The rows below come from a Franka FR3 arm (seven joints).
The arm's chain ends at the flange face. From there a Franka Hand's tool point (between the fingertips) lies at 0.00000 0.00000 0.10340 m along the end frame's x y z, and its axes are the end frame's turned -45 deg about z.
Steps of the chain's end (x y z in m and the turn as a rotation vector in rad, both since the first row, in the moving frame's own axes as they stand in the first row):
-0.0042, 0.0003, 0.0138, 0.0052, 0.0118, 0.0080
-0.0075, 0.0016, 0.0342, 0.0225, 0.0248, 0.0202
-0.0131, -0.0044, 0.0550, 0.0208, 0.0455, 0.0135
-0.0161, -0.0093, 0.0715, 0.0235, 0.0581, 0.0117
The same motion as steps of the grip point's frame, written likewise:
-0.0019, -0.0023, 0.0138, -0.0047, 0.0120, 0.0080
-0.0030, -0.0040, 0.0341, -0.0016, 0.0334, 0.0202
-0.0013, -0.0105, 0.0549, -0.0175, 0.0469, 0.0135
0.0011, -0.0154, 0.0713, -0.0245, 0.0577, 0.0117

